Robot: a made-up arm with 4 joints. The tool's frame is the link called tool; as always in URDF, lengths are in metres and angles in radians. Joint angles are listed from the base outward. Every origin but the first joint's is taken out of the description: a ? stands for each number. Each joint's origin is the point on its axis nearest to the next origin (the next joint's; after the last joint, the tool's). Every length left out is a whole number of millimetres.
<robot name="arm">
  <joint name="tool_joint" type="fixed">
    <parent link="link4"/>
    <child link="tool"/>
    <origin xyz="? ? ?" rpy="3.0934 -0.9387 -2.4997"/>
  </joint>
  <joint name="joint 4" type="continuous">
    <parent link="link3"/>
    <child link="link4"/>
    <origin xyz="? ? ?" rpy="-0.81 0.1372 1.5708"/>
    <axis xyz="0 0 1"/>
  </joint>
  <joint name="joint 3" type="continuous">
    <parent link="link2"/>
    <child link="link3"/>
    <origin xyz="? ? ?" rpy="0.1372 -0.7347 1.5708"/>
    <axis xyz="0 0 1"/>
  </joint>
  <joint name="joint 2" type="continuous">
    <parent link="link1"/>
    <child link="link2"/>
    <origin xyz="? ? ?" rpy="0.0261 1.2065 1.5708"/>
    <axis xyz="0 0 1"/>
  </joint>
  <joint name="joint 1" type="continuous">
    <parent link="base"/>
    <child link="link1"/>
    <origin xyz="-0.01 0.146 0.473" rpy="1.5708 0 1.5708"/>
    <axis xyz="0 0 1"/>
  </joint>
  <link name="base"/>
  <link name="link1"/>
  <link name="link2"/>
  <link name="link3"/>
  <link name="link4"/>
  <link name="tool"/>
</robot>
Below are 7 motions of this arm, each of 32 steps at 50 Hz.
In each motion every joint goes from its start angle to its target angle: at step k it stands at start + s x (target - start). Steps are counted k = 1, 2, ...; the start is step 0. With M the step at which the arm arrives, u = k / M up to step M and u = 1 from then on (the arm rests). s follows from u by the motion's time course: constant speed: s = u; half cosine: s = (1 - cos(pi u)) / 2; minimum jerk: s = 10 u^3 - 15 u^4 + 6 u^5.
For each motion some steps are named. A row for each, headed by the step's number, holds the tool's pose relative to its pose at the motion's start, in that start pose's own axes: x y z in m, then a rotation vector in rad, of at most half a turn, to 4 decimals.
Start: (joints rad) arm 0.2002 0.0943 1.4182 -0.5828
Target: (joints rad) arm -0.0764 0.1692 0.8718 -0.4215
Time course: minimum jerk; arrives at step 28
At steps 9, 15, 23, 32:
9: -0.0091 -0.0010 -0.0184 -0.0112 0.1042 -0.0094
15: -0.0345 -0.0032 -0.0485 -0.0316 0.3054 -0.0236
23: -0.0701 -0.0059 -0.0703 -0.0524 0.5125 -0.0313
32: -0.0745 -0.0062 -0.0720 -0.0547 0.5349 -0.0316

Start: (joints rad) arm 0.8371 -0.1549 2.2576 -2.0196
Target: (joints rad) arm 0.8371 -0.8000 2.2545 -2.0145
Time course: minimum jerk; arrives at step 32
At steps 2, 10, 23, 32:
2: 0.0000 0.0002 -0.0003 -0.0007 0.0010 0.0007
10: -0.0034 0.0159 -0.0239 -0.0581 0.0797 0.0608
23: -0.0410 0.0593 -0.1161 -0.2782 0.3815 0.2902
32: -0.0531 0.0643 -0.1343 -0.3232 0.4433 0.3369

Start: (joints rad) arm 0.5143 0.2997 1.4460 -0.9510
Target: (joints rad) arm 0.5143 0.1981 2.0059 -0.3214
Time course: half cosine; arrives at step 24
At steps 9, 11, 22, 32:
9: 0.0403 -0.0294 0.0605 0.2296 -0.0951 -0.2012
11: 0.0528 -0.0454 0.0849 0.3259 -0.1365 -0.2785
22: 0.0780 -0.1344 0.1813 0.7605 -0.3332 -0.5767
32: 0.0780 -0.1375 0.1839 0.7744 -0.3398 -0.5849

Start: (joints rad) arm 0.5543 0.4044 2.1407 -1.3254
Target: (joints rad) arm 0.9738 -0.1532 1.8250 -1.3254
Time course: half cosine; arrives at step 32
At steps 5, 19, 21, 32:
5: -0.0098 0.0068 -0.0114 -0.0320 0.0158 0.0343
19: -0.1129 0.0290 -0.1332 -0.3815 0.1628 0.3313
21: -0.1282 0.0250 -0.1524 -0.4401 0.1843 0.3690
32: -0.1696 0.0024 -0.2071 -0.6167 0.2458 0.4647

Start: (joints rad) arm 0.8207 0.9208 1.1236 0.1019
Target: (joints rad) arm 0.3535 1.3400 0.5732 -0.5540
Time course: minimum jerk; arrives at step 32
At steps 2, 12, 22, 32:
2: -0.0001 0.0001 -0.0002 -0.0012 0.0003 0.0005
12: -0.0078 0.0072 -0.0299 -0.1480 0.0402 0.0646
22: -0.0239 0.0128 -0.0865 -0.4330 0.1144 0.2166
32: -0.0282 0.0114 -0.1042 -0.5268 0.1375 0.2705

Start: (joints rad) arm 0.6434 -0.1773 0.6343 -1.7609
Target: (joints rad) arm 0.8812 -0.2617 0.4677 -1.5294
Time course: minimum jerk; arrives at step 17
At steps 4, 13, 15, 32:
4: 0.0024 0.0024 -0.0066 0.0003 0.0187 -0.0070
13: 0.0235 0.0163 -0.0713 0.0070 0.1966 -0.0940
15: 0.0252 0.0168 -0.0775 0.0079 0.2130 -0.1040
32: 0.0255 0.0169 -0.0786 0.0080 0.2160 -0.1058

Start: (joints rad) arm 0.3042 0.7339 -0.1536 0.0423
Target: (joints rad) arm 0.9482 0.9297 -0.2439 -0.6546
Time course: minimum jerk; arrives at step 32
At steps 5, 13, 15, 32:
5: 0.0023 -0.0019 -0.0056 -0.0301 -0.0183 0.0132
13: 0.0314 -0.0303 -0.0597 -0.3448 -0.1920 0.1308
15: 0.0457 -0.0454 -0.0783 -0.4701 -0.2530 0.1683
32: 0.1387 -0.1509 -0.1367 -1.1276 -0.5102 0.2912

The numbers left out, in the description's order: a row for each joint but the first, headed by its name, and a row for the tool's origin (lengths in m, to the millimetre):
tool: -0.105 0.084 0
joint 4: -0.242 0.017 0
joint 3: -0.074 -0.001 0
joint 2: -0.034 -0.074 0

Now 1 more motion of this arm.
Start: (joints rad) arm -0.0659 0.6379 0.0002 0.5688
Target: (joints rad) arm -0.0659 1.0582 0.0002 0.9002
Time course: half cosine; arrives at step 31
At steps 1, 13, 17, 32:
1: 0.0001 0.0001 0.0002 0.0013 -0.0004 0.0003
13: 0.0080 0.0197 0.0273 0.1923 -0.0484 0.0436
17: 0.0106 0.0287 0.0424 0.2964 -0.0668 0.0696
32: 0.0131 0.0441 0.0746 0.5170 -0.0879 0.1308

